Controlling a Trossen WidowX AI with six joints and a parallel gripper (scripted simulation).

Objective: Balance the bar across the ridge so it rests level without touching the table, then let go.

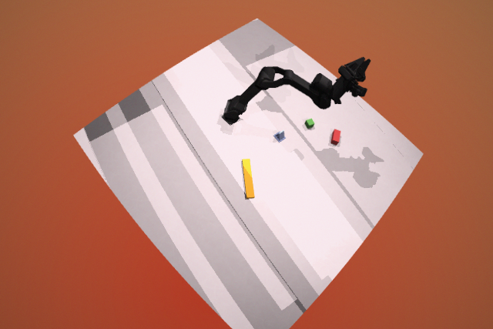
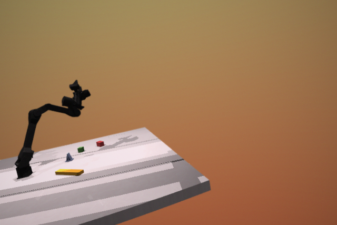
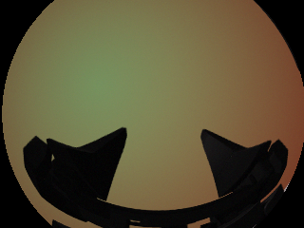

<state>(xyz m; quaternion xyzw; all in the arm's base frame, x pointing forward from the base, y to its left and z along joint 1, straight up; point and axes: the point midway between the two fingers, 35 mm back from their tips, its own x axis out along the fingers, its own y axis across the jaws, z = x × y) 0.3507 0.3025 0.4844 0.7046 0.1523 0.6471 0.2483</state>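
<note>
The orange bar lies 510 mm below my gripper tip, 480 mm to the right of it and 70 mm behind it. Round my gripper tip: red block 500 mm below, 70 mm ahead, 10 mm to the right; then green cube 500 mm below, 70 mm behind, 60 mm to the right.
</note>
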